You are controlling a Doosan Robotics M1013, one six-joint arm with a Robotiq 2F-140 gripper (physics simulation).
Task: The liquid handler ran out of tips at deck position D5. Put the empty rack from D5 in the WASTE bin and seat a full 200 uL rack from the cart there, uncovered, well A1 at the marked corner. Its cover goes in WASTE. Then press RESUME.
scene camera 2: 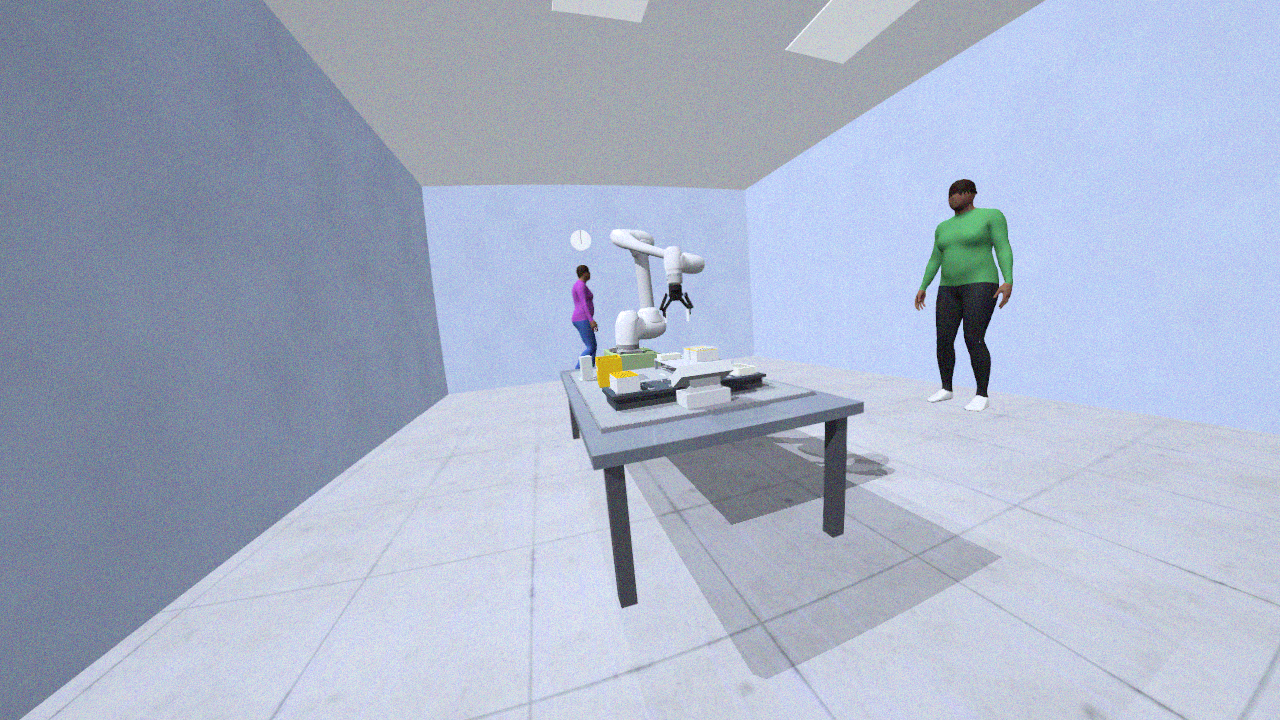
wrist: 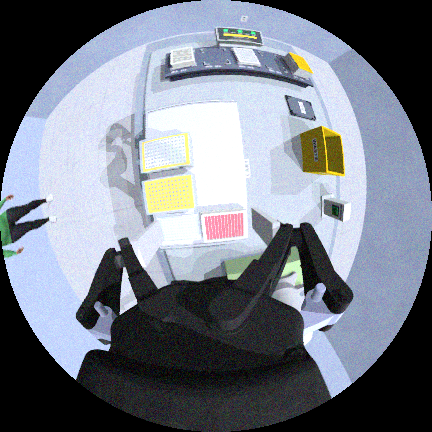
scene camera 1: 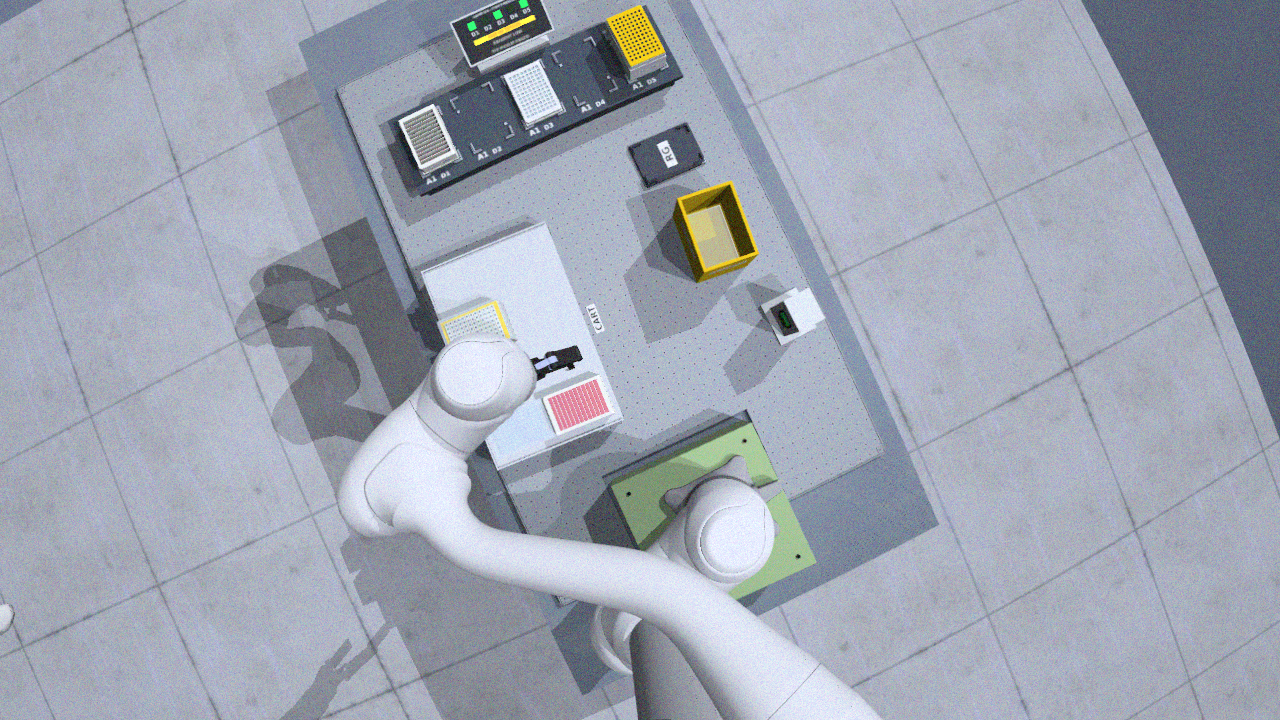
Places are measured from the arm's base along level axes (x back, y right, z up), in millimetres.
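Where they show: gripper, between the fingertips: (scene camera 2: 677, 322) (wrist: 205, 224); arm's base, origin of its link: (scene camera 2: 627, 351) (wrist: 274, 292).
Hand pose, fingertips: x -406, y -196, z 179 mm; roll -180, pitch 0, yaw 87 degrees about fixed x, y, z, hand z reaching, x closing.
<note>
Things, the pixels of their top centre, and the offset from my fingertips. "*": a spot on its surface instead.
- yellow rack, centre of its top: (scene camera 1: 635, 35) (scene camera 2: 623, 373) (wrist: 300, 61) dx -567, dy +498, dz -161 mm
- yellow WASTE bin, centre of its top: (scene camera 1: 718, 225) (wrist: 334, 151) (scene camera 2: 607, 357) dx -114, dy +451, dz -142 mm
- white cart, centre of its top: (scene camera 1: 520, 344) (wrist: 194, 169) (scene camera 2: 689, 359) dx -90, dy -16, dz -211 mm
- yellow-edged rack with a pale dotted top, centre of its top: (scene camera 1: 473, 330) (wrist: 162, 150) (scene camera 2: 703, 347) dx -150, dy -79, dz -147 mm
- yellow dotted rack, centre of its top: (wrist: 166, 194) dx -43, dy -88, dz -147 mm
- red rack, centre of its top: (scene camera 1: 578, 405) (wrist: 224, 226) (scene camera 2: 668, 353) dx +77, dy +36, dz -186 mm
- white box with a green button, centre of its top: (scene camera 1: 804, 309) (wrist: 346, 211) (scene camera 2: 585, 356) dx +115, dy +530, dz -147 mm
- pale flat item, centre of its top: (scene camera 1: 518, 429) (wrist: 177, 228) dx +65, dy -98, dz -203 mm
- D1, centre of its top: (scene camera 1: 426, 136) (scene camera 2: 738, 365) (wrist: 181, 54) dx -582, dy +2, dz -191 mm
- D3, centre of its top: (scene camera 1: 532, 91) (wrist: 245, 54) dx -575, dy +250, dz -208 mm
- status panel, a spot on its surface: (scene camera 1: 503, 34) (wrist: 239, 36) * dx -700, dy +248, dz -163 mm
- dark RG block, centre of its top: (scene camera 1: 667, 153) (wrist: 302, 106) dx -333, dy +459, dz -263 mm
The yellow rack (scene camera 1: 635, 37) (scene camera 2: 623, 382) (wrist: 300, 63) stands at D5 on the dark deck. The yellow WASTE bin (scene camera 1: 729, 266) (scene camera 2: 608, 369) (wrist: 313, 150) is open-topped. On the white cart (scene camera 1: 501, 259) (wrist: 217, 130) are a yellow-edged rack with a pale dotted top (scene camera 1: 474, 320) (wrist: 166, 152), a yellow dotted rack (wrist: 169, 193) and a red rack (scene camera 1: 579, 405) (wrist: 224, 226). The arm hides the yellow dotted rack in scene camera 1. My gripper (scene camera 2: 676, 313) (wrist: 205, 224) is open and empty, high above the cart. A white box with a green button (scene camera 1: 792, 315) (wrist: 336, 209) stands beyond the bin; its label is unreadable.
A pale flat item (scene camera 1: 521, 431) (wrist: 180, 228) lies beside the red rack. Racks stand at D1 (scene camera 1: 429, 137) (wrist: 181, 57) and D3 (scene camera 1: 533, 92) (wrist: 246, 56). A status panel (scene camera 1: 503, 34) (wrist: 239, 36) stands behind the deck. A dark "RG" block (scene camera 1: 646, 161) lies between deck and bin.
</note>
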